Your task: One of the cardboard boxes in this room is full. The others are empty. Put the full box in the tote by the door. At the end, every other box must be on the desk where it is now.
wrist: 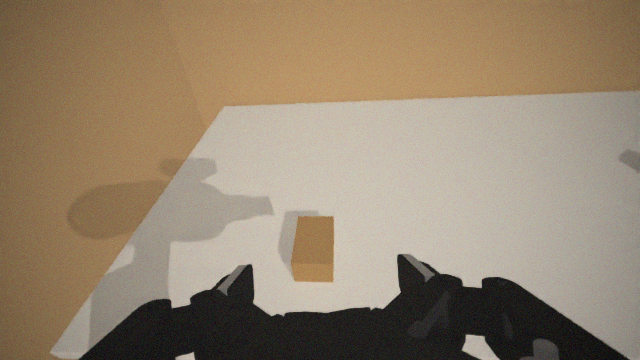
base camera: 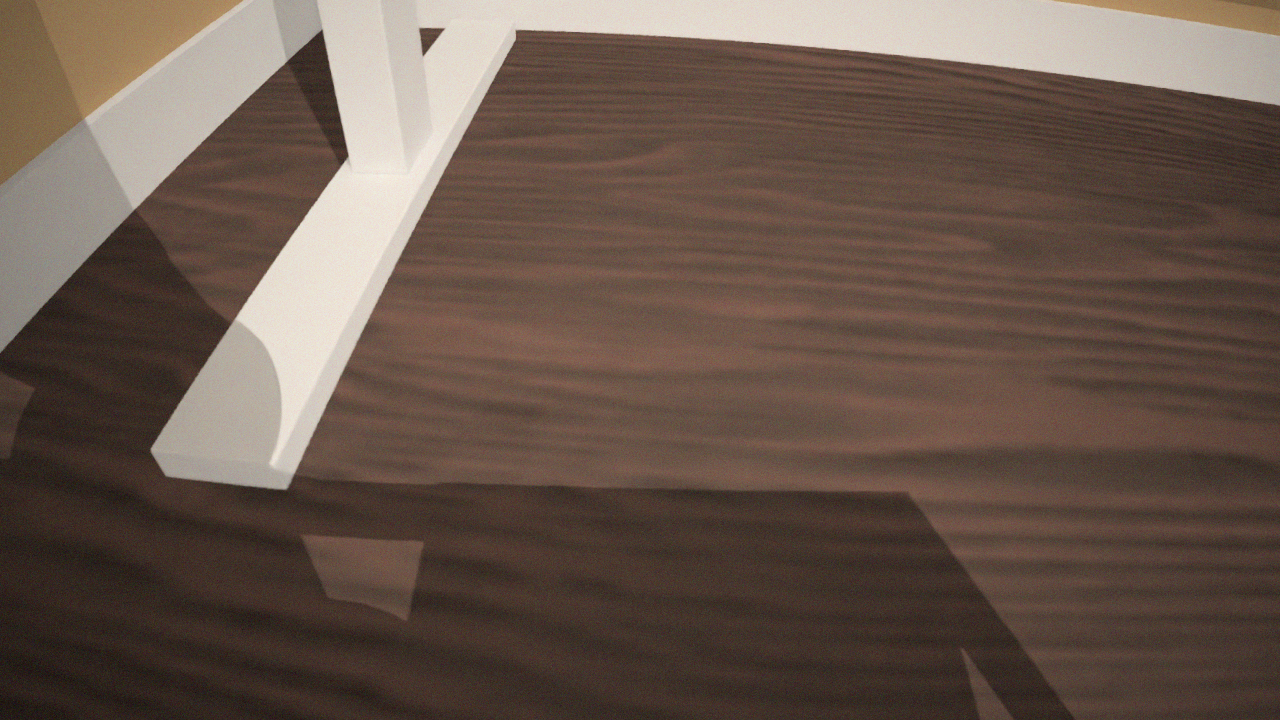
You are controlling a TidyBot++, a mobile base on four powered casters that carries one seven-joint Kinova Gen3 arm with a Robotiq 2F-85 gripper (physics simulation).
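Places are measured from the arm's base along level axes (x ahead, y left, z up), in metres.
Pixels of known places: gripper, fingertip midpoint: (wrist: 325,275).
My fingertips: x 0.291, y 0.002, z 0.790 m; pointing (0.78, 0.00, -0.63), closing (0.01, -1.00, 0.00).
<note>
Behind a point stands the place of what it marks.
A small brown cardboard box (wrist: 314,245) {x 0.450, y 0.018, z 0.604 m} stands on the white desk (wrist: 425,165) {x 0.691, y -0.243, z 0.554 m} in the wrist view, a little left of the middle. Its top looks closed, and what is inside cannot be seen. My gripper (wrist: 325,275) {x 0.291, y 0.002, z 0.790 m} is open and empty. Its fingers stand wide, one to the left and one to the right of the box as seen in the wrist view, and the box lies beyond the fingertips, below them on the desk top. The tote and the door do not show in either view.
In the base view a white desk leg (base camera: 380,89) {x 0.672, y 0.201, z -0.294 m} rises from its long foot (base camera: 313,259) {x 0.550, y 0.232, z -0.371 m} at the left. White baseboards (base camera: 53,232) {x 0.565, y 0.453, z -0.357 m} run along the walls. A tan wall (wrist: 350,45) {x 1.092, y -0.114, z 0.726 m} stands behind the desk. Arm shadows fall on the desk's left part.
</note>
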